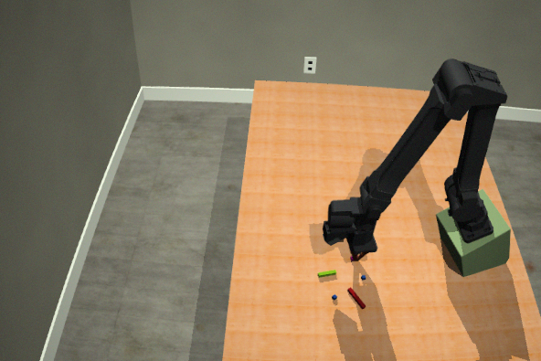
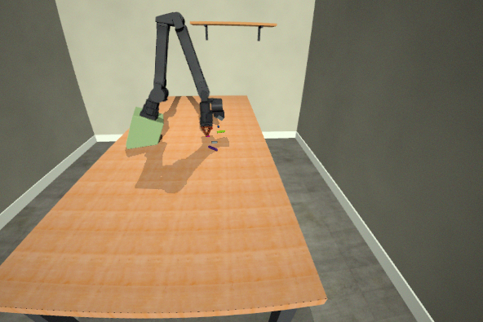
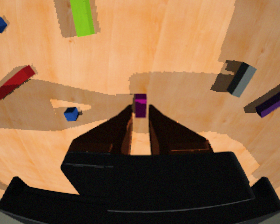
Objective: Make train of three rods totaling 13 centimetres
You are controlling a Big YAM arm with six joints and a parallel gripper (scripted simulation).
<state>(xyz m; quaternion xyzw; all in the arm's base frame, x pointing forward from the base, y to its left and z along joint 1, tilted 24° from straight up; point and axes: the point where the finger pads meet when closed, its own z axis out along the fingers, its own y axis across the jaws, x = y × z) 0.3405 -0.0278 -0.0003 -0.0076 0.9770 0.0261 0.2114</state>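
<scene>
Now: hand 10 mm above the magenta rod. Round my hand: lime rod 90 mm ahead, 40 mm to the left, 10 mm below; then red rod 30 mm ahead, 130 mm to the left, 10 mm below; then grey rod 40 mm ahead, 90 mm to the right, 10 mm below.
</scene>
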